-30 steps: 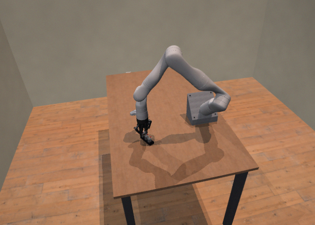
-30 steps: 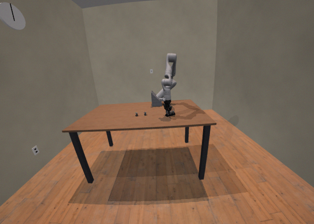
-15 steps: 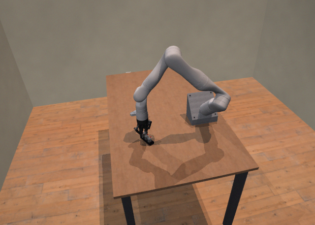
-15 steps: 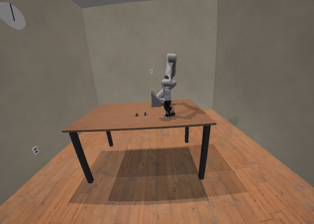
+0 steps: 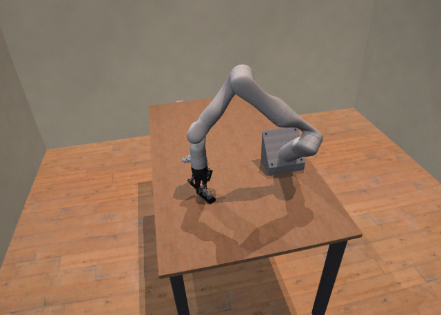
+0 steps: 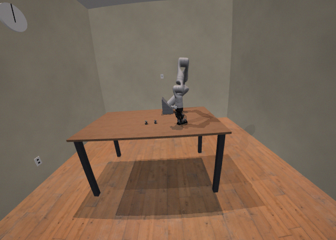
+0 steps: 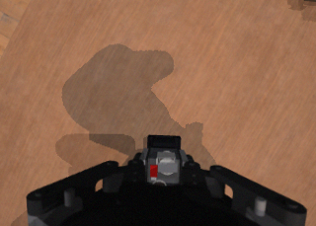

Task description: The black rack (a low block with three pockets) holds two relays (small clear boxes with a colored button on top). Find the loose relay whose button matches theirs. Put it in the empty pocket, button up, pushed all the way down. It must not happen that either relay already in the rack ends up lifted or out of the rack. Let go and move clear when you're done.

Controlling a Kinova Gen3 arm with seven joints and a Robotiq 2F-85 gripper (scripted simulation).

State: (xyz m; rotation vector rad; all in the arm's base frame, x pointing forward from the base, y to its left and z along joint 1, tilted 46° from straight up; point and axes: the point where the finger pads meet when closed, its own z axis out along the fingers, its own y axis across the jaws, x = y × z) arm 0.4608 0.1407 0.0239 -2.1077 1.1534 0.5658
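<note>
My hand is 2 cm past the black rack, 3 cm to the right of it and 3 cm above it.
</note>
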